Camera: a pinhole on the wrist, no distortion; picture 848 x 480 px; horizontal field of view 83.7 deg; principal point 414.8 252.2 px. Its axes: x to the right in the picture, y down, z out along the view. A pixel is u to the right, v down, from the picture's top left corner.
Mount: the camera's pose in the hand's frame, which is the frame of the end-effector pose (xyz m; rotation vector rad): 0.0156 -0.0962 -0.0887 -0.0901 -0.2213 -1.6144
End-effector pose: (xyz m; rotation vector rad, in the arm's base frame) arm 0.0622 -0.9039 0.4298 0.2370 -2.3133 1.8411
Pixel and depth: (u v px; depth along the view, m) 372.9 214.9 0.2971
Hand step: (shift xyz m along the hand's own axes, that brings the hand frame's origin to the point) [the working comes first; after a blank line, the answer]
In the camera's frame: -0.0263 -0.0234 0.2971

-0.0292 -0.0108 0.1945
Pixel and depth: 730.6 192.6 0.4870
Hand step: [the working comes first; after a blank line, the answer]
In the camera's frame: 0.3249 -0.0613 0.4870

-0.1019 -0.3157 0.4447
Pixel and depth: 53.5 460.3 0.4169
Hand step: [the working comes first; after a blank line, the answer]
In the camera's frame: -0.3182 0.1833 0.4169

0.1842 0.2901 0.2732
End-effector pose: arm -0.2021 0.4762 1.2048 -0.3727 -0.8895 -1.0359
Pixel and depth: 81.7 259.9 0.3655
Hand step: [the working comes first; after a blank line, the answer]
In the camera's frame: -0.2572 0.0059 0.3655

0.0081 0.2276 0.2193
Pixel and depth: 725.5 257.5 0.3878
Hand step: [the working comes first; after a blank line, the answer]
In the camera's frame: 0.2545 0.0043 0.3878

-0.0248 -0.2691 0.3399
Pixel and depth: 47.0 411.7 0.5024
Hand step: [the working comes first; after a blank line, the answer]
In the camera's frame: -0.3903 0.1693 0.5024

0.1678 0.3783 0.3416
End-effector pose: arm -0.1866 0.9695 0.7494 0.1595 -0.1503 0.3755
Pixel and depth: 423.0 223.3 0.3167
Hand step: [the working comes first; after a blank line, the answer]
In the camera's frame: 0.0055 -0.0193 0.3167

-0.0285 -0.0382 0.2202
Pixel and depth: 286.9 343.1 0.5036
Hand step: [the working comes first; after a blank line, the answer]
In the camera's frame: -0.1361 0.0967 0.5036

0.0808 0.1325 0.3856
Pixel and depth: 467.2 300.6 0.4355
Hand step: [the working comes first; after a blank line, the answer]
In the camera's frame: 0.0482 0.0445 0.4355

0.0234 -0.0593 0.3501
